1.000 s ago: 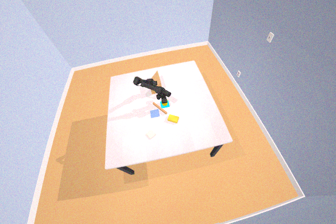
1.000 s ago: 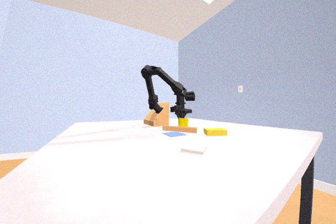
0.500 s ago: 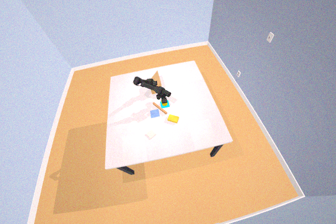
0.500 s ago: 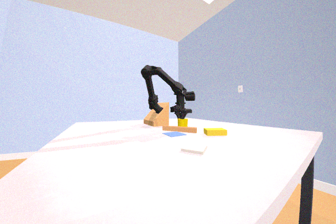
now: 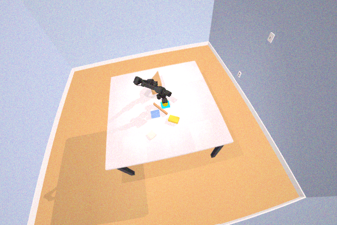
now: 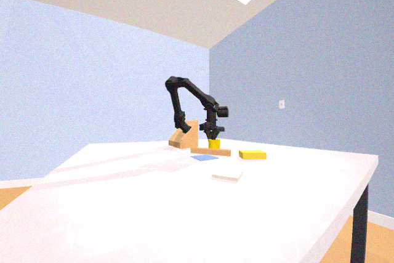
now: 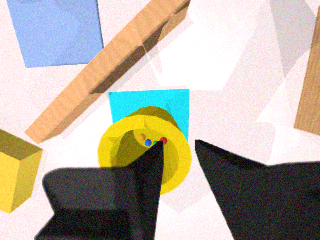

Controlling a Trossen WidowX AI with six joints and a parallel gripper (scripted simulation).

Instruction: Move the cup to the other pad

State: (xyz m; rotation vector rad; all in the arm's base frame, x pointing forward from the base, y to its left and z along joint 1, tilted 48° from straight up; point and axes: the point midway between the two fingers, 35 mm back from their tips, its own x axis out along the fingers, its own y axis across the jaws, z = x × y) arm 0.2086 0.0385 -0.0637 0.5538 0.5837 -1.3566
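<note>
Now: gripper tip 3 cm short of the yellow cup and 1 cm above it. Also, from my gripper tip: wooden bar 9 cm ahead, 6 cm to the right, 4 cm below; then blue pad 14 cm ahead, 13 cm to the right, 6 cm below.
</note>
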